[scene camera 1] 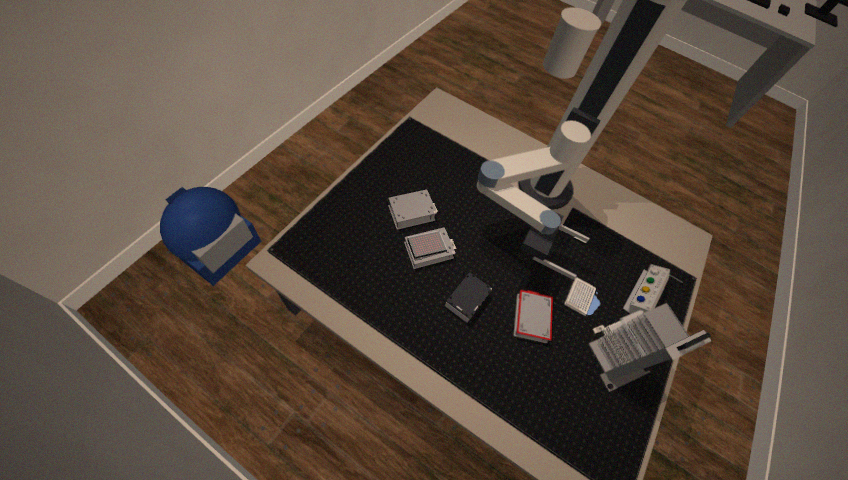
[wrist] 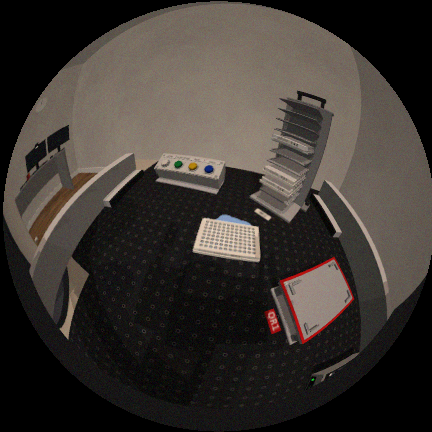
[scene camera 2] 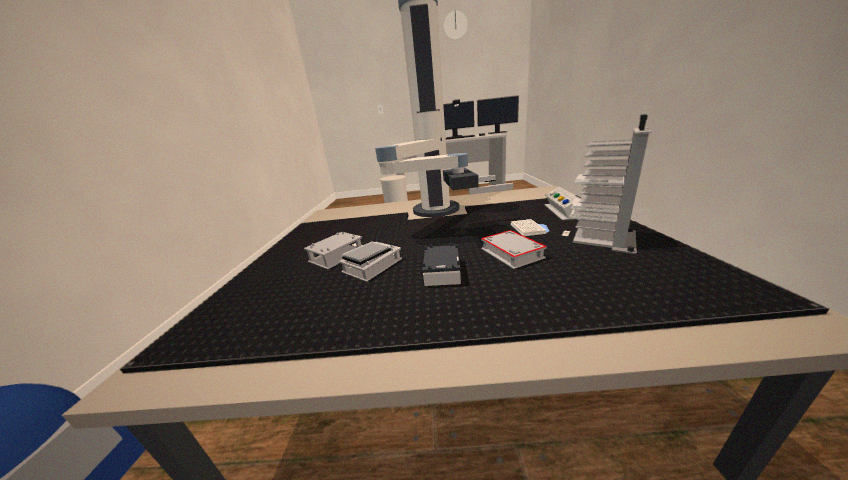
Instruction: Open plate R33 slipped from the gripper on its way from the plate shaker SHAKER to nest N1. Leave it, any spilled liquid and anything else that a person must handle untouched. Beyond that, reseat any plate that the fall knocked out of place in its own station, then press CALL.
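Places are measured from the arm's base along level axes (x ahead, y left, z up), in metres.
Pixels of known places: gripper, between the fingertips: (scene camera 1: 581, 258) (wrist: 230, 168) (scene camera 2: 503, 181); arm's base, origin of its link: (scene camera 1: 544, 186) (scene camera 2: 436, 209).
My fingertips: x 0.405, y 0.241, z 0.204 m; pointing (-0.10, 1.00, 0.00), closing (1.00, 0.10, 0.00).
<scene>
Ahead of a thing's pixels: the offset from my fingertips to its middle. "*": to the spot under its first point.
My gripper (scene camera 1: 581, 258) (scene camera 2: 503, 183) (wrist: 230, 168) is open and empty, above the mat on the arm's side of the fallen plate. White plate R33 @[0.012 m ahead, 0.093 m left, 0.184 m down] (scene camera 1: 580, 296) (scene camera 2: 527, 226) (wrist: 227, 239) lies on the mat, wells up, with a blue spill @[0.014 m ahead, 0.122 m left, 0.190 m down] (scene camera 1: 593, 305) (scene camera 2: 544, 228) (wrist: 235, 219) at its far edge in the wrist view. The dark-topped shaker @[* 0.279 m ahead, 0.254 m right, 0.136 m down] (scene camera 1: 470, 294) (scene camera 2: 441, 258) bears no plate. A plate @[0.202 m ahead, 0.489 m right, 0.132 m down] (scene camera 1: 428, 244) (scene camera 2: 367, 252) sits on a grey nest; whether it is fully seated I cannot tell. The button panel @[0.150 m back, 0.308 m left, 0.149 m down] (scene camera 1: 647, 288) (scene camera 2: 561, 203) (wrist: 190, 172) has white, green, yellow and blue buttons; its lettering is unreadable.
The red-edged QR1 stand (scene camera 1: 534, 315) (scene camera 2: 512, 243) (wrist: 317, 300) is between plate and shaker. A tall rack @[0.157 m ahead, 0.297 m left, 0.005 m down] (scene camera 2: 635, 190) (wrist: 322, 150) holds several plates beside the panel. A small label @[* 0.087 m ahead, 0.203 m left, 0.189 m down] (scene camera 1: 599, 328) (wrist: 262, 214) lies by its foot. A bare nest @[0.090 m ahead, 0.633 m right, 0.158 m down] (scene camera 1: 412, 206) (scene camera 2: 333, 245) is far left.
</scene>
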